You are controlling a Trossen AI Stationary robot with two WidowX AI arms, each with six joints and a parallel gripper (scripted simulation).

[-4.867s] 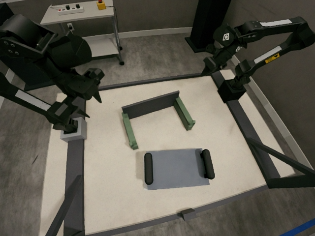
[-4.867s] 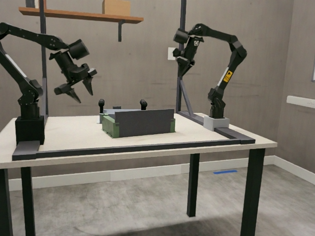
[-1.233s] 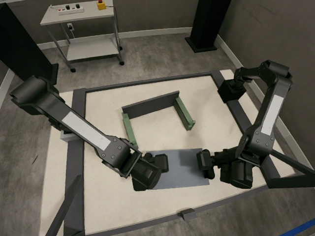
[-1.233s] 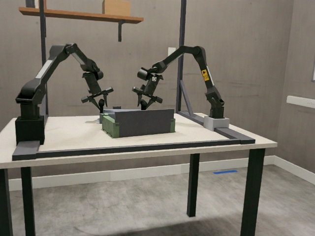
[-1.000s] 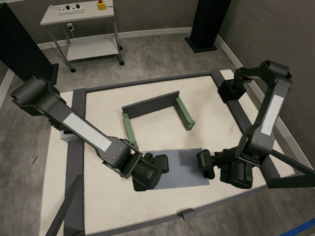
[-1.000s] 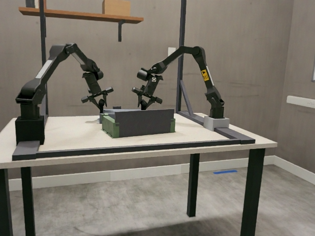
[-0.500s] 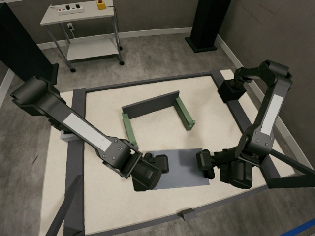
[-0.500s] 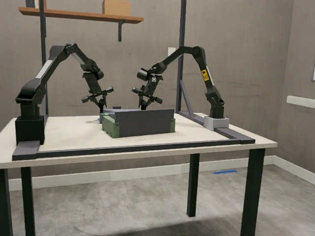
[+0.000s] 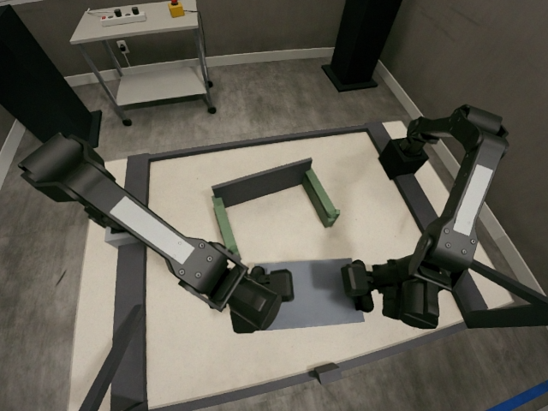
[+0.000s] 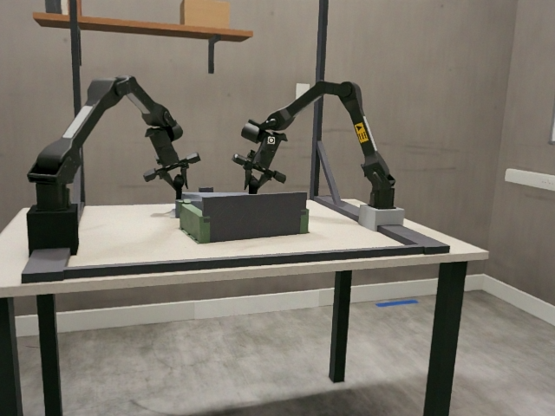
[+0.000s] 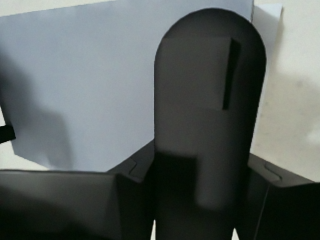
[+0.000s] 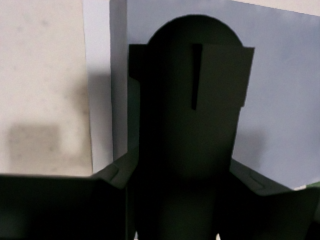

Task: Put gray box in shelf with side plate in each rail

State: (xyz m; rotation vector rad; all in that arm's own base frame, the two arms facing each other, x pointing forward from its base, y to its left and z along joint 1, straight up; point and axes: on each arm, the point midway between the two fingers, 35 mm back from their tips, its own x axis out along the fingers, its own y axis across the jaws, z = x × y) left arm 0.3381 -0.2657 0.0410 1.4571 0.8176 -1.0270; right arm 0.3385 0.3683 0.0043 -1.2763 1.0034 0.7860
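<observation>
My left hand is 12 cm to the left of the gray box, 5 cm above it and 3 cm past it. Also, from my left hand: dark frame bar 52 cm ahead, 16 cm to the right, 9 cm below; then dark back wall 31 cm ahead, 10 cm to the right, 2 cm below.
My right gripper is now 120 mm to the right of the gray box, 50 mm above it and 30 mm short of it. The rest, counted from my right hand: dark frame bar 580 mm ahead, 100 mm below, 80 mm to the left; dark back wall 360 mm ahead, 140 mm to the left, 20 mm below.
</observation>
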